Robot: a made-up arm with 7 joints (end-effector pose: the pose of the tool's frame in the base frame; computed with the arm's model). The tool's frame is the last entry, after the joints.
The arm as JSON. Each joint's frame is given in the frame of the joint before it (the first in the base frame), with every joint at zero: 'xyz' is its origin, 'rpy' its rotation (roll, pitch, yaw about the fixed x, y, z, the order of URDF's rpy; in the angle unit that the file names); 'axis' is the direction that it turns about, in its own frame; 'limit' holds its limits. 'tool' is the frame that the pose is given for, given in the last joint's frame.
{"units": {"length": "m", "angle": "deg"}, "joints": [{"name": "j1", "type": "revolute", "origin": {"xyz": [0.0, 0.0, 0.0], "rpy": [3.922, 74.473, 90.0]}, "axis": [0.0, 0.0, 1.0], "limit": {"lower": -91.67, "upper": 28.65}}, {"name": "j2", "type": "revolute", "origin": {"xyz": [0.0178, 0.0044, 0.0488], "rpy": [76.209, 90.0, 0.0]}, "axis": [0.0, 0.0, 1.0], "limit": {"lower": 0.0, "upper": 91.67}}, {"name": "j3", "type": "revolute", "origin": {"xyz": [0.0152, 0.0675, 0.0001], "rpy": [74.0, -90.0, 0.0]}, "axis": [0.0, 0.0, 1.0], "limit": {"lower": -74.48, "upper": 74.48}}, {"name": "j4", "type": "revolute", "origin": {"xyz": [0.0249, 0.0, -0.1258], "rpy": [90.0, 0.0, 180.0]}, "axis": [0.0, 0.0, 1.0], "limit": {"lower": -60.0, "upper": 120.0}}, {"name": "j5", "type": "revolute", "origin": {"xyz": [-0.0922, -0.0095, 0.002], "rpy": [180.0, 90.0, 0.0]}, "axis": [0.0, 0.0, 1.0], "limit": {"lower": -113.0, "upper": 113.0}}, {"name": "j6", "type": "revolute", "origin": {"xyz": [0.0, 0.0, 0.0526], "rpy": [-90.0, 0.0, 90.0]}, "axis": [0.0, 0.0, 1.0], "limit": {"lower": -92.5, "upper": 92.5}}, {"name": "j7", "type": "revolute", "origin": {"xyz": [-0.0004, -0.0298, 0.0], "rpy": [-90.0, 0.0, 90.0]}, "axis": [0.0, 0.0, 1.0], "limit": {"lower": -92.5, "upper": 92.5}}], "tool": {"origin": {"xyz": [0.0, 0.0, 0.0], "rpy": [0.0, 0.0, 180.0]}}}
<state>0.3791 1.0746 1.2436 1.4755 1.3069 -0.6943 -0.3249</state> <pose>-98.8 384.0 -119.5 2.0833 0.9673 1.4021</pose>
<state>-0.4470 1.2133 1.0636 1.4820 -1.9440 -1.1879 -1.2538</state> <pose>50.3 389.7 -97.9 -1.1103 -1.0420 2.1265</pose>
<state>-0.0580 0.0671 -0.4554 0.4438 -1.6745 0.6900 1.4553</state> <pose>90.8 -19.1 -306.5 2.5734 0.9807 3.0340</pose>
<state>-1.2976 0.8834 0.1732 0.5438 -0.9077 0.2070 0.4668</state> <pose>310.2 206.9 81.8 -0.5598 -0.2931 0.6173</pose>
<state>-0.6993 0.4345 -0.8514 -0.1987 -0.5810 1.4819 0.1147</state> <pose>195.2 -23.6 -178.2 0.5799 1.3044 -0.4600</pose>
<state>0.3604 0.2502 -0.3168 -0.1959 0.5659 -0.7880 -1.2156</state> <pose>45.2 43.1 -236.0 0.4246 0.4393 -1.7832</pose>
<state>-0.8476 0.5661 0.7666 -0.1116 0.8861 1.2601 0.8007</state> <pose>209.0 246.1 -11.8 0.4460 -0.2321 2.2401</pose>
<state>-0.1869 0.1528 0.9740 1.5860 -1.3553 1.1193 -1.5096</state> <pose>4.3 99.2 -355.0 -2.5393 0.0013 0.6500</pose>
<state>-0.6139 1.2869 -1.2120 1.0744 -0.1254 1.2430 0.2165</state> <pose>133.9 354.2 -138.5 2.4009 -0.3824 1.7181</pose>
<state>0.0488 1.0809 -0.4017 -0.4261 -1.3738 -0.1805 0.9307</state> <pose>130.4 140.3 -165.8 -0.1584 0.5701 0.4542</pose>
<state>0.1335 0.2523 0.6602 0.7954 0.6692 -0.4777 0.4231</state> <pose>-3.2 219.7 -309.4 1.0538 0.2700 0.8135</pose>
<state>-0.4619 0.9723 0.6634 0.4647 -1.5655 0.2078 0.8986</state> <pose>194.9 324.0 -44.7 -0.8498 0.4996 1.0619</pose>
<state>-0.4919 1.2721 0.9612 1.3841 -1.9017 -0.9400 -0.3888</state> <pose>69.6 402.2 -61.1 -1.4499 -0.3411 2.1944</pose>
